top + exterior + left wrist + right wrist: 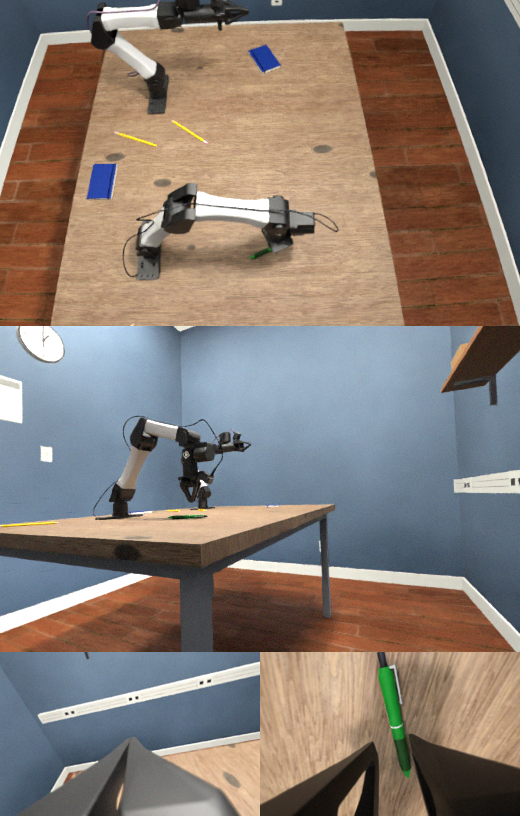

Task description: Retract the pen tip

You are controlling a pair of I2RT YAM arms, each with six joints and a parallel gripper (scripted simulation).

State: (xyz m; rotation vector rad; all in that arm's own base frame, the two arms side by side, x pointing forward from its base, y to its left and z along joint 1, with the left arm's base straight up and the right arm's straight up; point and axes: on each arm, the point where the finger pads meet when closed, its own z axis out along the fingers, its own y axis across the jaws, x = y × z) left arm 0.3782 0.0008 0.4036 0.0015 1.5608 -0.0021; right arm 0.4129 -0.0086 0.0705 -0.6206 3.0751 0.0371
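Note:
The green ballpoint pen lies 10 mm behind my right hand, 10 mm to the right of it and 60 mm below it.

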